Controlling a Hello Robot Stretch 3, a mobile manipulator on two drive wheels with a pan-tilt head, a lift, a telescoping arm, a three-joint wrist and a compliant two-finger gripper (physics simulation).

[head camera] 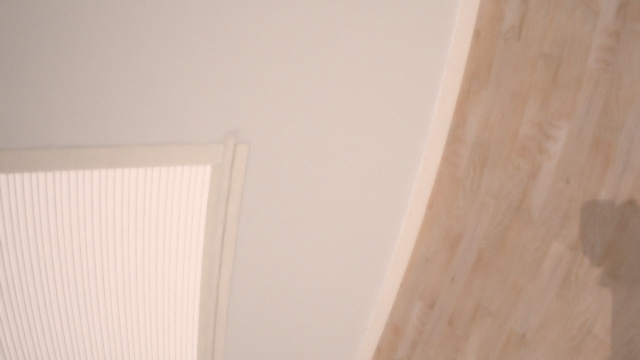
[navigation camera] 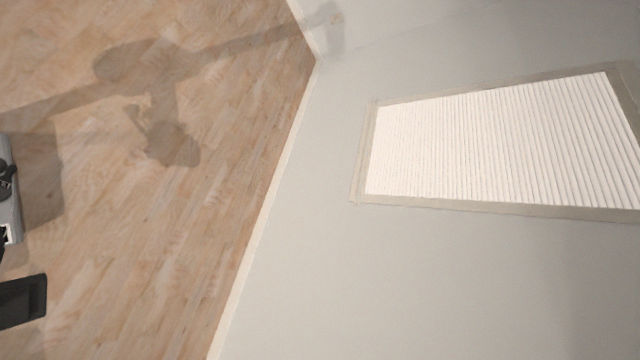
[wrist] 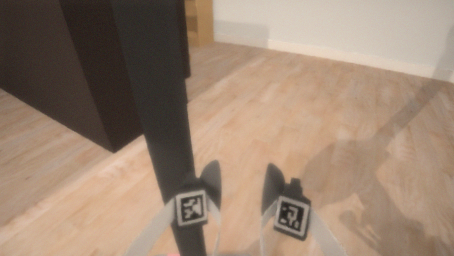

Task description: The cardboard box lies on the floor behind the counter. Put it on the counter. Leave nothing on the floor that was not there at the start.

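My gripper is open in the wrist view, with floor showing between its fingertips. A dark brown block-like body, which looks like the counter, stands at the left of the wrist view, apart from my fingers and partly hidden by a dark upright bar. The cardboard box does not show in the three views.
The dark bar crosses the wrist view left of the fingers. A wooden piece of furniture stands behind the brown body. A wall with a blind-covered window borders the wooden floor.
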